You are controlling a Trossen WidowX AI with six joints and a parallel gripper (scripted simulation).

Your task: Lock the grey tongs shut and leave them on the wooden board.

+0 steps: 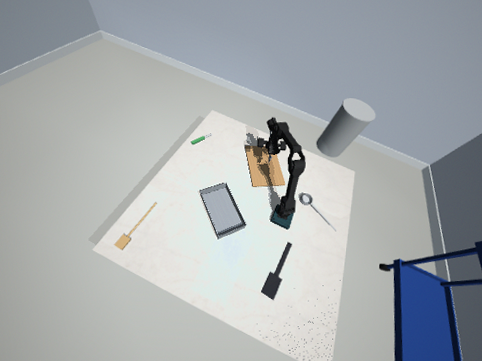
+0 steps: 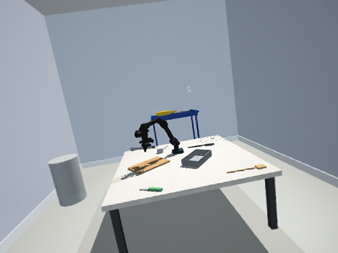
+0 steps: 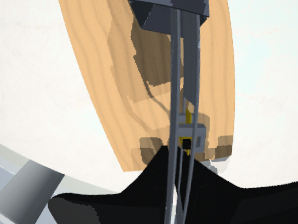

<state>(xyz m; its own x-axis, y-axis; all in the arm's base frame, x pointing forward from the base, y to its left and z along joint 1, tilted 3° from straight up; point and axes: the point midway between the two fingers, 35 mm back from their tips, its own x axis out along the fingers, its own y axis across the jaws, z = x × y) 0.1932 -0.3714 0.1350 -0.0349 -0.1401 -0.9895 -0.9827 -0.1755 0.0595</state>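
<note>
Now: gripper tip 1 cm past the wooden board, 2 cm to the right of it and 14 cm above it. The rest, counted from my gripper tip: black spatula (21 cm behind, 71 cm to the left, 14 cm below); then green-handled tool (50 cm ahead, 7 cm to the right, 14 cm below); then grey roasting tin (18 cm ahead, 46 cm to the left, 12 cm below).
</note>
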